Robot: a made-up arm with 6 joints. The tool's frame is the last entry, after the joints. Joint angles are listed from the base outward.
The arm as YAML. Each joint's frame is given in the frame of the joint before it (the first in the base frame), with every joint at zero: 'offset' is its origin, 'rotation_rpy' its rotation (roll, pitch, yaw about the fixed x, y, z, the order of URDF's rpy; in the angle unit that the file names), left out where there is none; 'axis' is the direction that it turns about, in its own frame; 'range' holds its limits. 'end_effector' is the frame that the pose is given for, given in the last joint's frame.
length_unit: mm
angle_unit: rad
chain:
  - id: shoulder
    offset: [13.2, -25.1, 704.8]
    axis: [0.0, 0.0, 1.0]
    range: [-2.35, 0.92]
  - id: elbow
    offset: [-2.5, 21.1, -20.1]
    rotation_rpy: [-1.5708, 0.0, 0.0]
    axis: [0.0, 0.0, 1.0]
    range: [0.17, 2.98]
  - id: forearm
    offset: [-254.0, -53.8, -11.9]
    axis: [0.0, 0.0, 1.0]
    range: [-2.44, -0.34]
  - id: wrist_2
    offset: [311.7, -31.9, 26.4]
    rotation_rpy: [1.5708, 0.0, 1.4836]
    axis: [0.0, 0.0, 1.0]
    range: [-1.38, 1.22]
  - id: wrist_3
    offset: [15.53, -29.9, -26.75]
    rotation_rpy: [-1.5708, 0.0, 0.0]
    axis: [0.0, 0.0, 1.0]
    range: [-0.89, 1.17]
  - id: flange
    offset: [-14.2, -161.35, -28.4]
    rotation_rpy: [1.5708, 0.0, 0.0]
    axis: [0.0, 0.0, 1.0]
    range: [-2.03, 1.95]
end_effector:
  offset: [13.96, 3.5, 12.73]
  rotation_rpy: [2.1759, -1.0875, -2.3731]
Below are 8 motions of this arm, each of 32 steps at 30 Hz.
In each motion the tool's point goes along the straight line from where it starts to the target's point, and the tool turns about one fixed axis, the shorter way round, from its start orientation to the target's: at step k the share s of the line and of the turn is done. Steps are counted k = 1, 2, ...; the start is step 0. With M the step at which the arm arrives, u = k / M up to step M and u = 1 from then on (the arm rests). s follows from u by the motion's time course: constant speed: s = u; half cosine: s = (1 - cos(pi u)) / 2; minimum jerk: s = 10 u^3 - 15 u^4 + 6 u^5.
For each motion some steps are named. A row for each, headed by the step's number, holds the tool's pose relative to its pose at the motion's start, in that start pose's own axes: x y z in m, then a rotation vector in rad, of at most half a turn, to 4 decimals.
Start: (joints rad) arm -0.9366 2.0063 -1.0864 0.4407 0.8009 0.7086
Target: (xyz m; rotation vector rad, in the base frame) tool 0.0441 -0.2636 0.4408 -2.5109 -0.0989 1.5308
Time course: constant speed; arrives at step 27
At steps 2, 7, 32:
2: 0.0069 -0.0138 0.0028 0.1043 0.0522 0.0224
7: 0.0241 -0.0484 0.0099 0.3650 0.1827 0.0782
32: 0.0929 -0.1867 0.0382 1.4079 0.7049 0.3018

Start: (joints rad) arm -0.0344 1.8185 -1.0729 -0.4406 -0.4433 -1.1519
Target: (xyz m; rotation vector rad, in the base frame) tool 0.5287 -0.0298 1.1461 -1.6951 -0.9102 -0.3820
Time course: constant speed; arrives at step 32
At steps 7, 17, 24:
7: 0.0117 -0.0921 -0.0076 -0.0683 0.0283 -0.1307
17: 0.0284 -0.2236 -0.0184 -0.1658 0.0687 -0.3173
24: 0.0402 -0.3157 -0.0260 -0.2340 0.0970 -0.4479

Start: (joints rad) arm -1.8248 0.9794 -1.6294 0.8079 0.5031 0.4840
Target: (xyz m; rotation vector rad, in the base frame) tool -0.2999 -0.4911 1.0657 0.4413 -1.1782 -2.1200
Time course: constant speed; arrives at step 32
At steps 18, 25, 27, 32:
18: 0.1353 -0.1314 0.0744 -0.0345 -0.1749 -0.2105
25: 0.1879 -0.1824 0.1034 -0.0479 -0.2429 -0.2924
27: 0.2029 -0.1970 0.1117 -0.0517 -0.2624 -0.3158
32: 0.2405 -0.2335 0.1323 -0.0613 -0.3109 -0.3743

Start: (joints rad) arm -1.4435 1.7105 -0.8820 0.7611 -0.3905 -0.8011
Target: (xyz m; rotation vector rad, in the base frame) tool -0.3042 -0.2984 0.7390 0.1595 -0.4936 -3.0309
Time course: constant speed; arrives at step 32
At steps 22, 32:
22: -0.0017 -0.2519 -0.0375 0.5268 0.0984 -0.7513
32: -0.0025 -0.3664 -0.0545 0.7662 0.1431 -1.0928

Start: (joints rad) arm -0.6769 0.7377 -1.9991 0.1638 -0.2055 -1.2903
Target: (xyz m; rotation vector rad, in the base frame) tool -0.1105 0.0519 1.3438 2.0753 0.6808 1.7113
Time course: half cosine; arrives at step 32
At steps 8, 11, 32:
8: 0.0048 -0.0085 0.0049 -0.1347 -0.0691 0.0046
11: 0.0086 -0.0154 0.0088 -0.2431 -0.1247 0.0082
32: 0.0326 -0.0583 0.0335 -0.9198 -0.4718 0.0311

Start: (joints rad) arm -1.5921 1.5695 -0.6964 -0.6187 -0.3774 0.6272
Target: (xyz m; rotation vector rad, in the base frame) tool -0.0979 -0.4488 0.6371 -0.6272 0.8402 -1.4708
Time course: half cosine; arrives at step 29
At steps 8, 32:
8: 0.0052 -0.0212 -0.0098 -0.1392 -0.0134 0.0082
32: 0.0297 -0.1205 -0.0554 -0.7895 -0.0759 0.0465

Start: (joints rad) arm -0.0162 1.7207 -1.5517 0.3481 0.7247 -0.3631
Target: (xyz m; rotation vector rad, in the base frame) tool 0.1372 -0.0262 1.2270 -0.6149 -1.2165 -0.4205
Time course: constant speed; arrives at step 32
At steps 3, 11, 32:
3: -0.0488 -0.0131 0.0246 -0.0252 -0.1430 -0.0647
11: -0.1789 -0.0480 0.0902 -0.0925 -0.5244 -0.2372
32: -0.5203 -0.1395 0.2623 -0.2692 -1.5256 -0.6899

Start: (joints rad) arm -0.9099 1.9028 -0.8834 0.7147 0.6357 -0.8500
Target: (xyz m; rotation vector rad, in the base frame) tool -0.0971 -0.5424 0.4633 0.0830 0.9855 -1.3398
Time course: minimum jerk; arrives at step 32
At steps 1, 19, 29, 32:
1: 0.0000 -0.0001 0.0000 0.0001 0.0000 -0.0002
19: -0.0069 -0.3063 -0.0783 0.1737 -0.0117 -0.4868
29: -0.0102 -0.4527 -0.1158 0.2567 -0.0172 -0.7195
32: -0.0102 -0.4559 -0.1166 0.2585 -0.0173 -0.7247

